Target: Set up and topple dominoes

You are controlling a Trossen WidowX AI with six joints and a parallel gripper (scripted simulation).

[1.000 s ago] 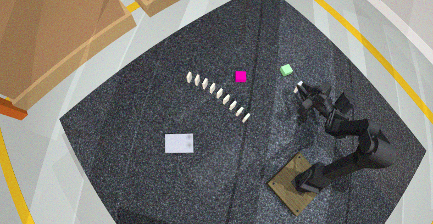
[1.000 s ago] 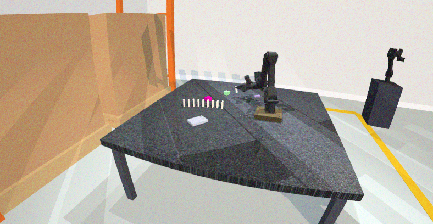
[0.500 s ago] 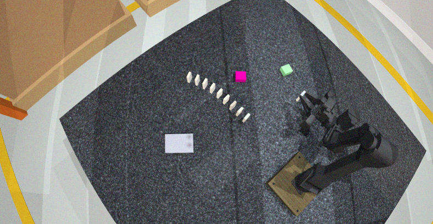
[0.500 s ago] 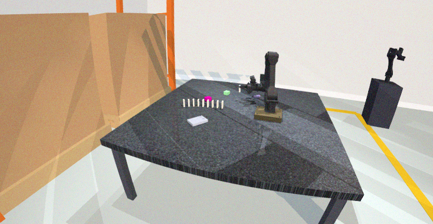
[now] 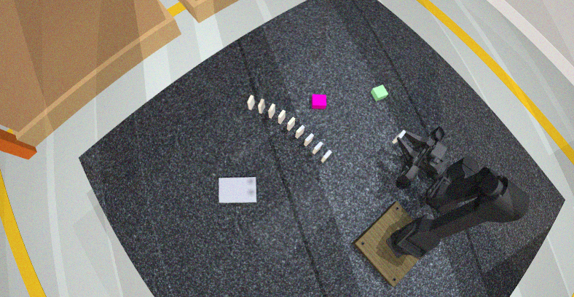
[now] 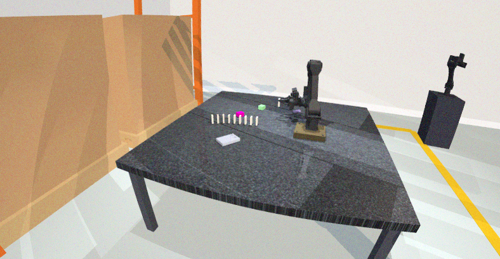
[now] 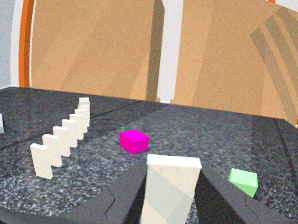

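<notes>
My gripper tip is now 150 mm short of the green cube, 100 mm to the left of it and 110 mm above it. From my gripper tip the other things lie so: purple block 90 mm behind, 150 mm to the right, 110 mm below; magenta cube 230 mm ahead, 100 mm to the left, 110 mm below; flat pale pad 130 mm ahead, 440 mm to the left, 110 mm below.
</notes>
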